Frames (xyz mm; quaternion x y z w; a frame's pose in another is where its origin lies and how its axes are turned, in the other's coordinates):
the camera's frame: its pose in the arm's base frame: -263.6 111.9 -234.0 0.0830 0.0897 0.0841 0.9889
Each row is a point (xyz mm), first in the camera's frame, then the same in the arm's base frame.
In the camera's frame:
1: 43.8 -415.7 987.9
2: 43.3 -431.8 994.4
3: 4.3 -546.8 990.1
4: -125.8 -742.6 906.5
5: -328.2 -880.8 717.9
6: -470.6 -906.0 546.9
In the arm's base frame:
1: 30.9 -431.5 642.7
2: 34.1 -448.2 646.2
3: 12.9 -566.5 627.8
4: -99.6 -767.9 532.9
5: -311.1 -910.8 358.2
6: -478.1 -935.6 211.1

